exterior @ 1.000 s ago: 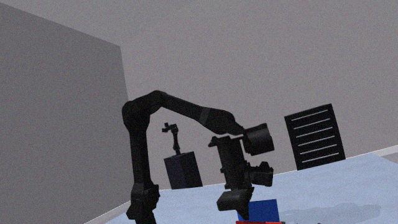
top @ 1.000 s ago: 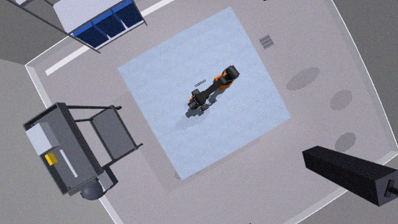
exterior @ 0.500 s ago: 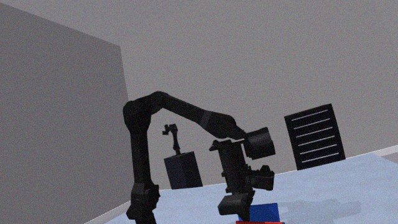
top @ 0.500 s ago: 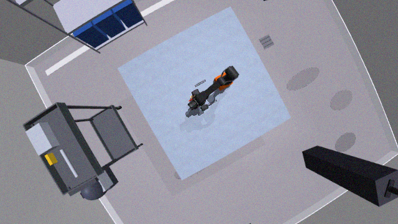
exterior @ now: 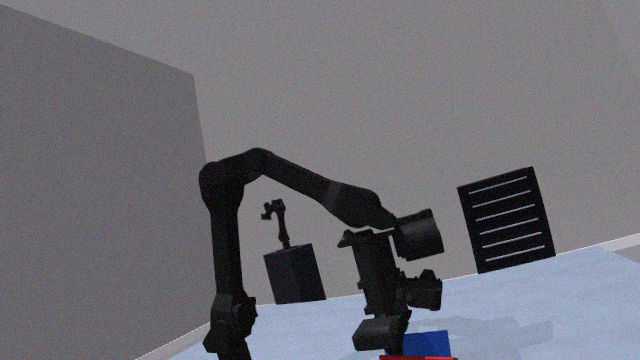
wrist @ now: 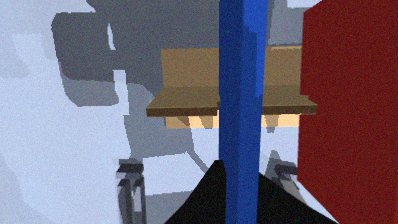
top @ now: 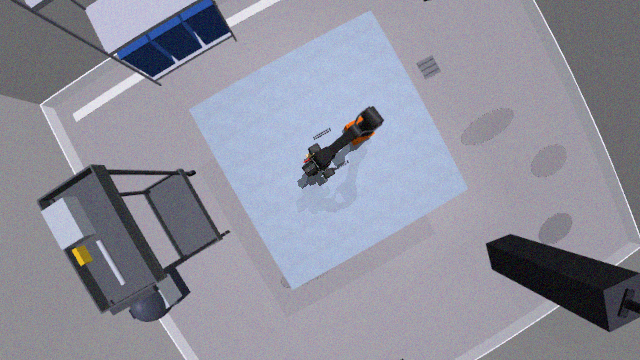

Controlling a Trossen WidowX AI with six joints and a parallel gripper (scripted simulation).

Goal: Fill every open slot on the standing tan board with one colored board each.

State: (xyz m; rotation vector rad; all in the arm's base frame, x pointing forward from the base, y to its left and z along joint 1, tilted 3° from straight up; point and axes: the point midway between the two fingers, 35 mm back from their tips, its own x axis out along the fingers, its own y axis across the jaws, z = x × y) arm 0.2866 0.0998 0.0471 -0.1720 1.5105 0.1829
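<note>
The blue board lies 3 cm ahead of my gripper tip and 1 cm to the left of it. The rest, counted from my gripper tip: tan board (5 cm below, 3 cm ahead, 2 cm to the right); red board (4 cm to the right, 4 cm ahead, 1 cm below).
</note>
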